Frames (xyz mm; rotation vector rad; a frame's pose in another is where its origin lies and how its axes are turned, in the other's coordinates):
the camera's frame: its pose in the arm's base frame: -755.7 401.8 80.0 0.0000 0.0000 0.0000
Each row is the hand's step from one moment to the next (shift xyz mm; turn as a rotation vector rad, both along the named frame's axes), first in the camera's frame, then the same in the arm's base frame.
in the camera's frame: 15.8 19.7 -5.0 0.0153 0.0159 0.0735
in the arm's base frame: 15.8 19.7 -5.0 0.0153 0.0159 0.0735
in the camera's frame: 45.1 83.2 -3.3 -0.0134 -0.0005 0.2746
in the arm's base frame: 45.1 83.2 -3.3 -0.0134 -0.0005 0.2746
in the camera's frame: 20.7 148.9 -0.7 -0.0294 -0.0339 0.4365
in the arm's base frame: 20.7 148.9 -0.7 -0.0294 -0.0339 0.4365
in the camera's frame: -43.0 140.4 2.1 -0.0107 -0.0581 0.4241
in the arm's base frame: -43.0 140.4 2.1 -0.0107 -0.0581 0.4241
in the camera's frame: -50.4 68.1 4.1 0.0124 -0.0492 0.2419
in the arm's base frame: -50.4 68.1 4.1 0.0124 -0.0492 0.2419
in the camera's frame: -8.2 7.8 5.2 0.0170 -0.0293 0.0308
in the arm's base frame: -8.2 7.8 5.2 0.0170 -0.0293 0.0308
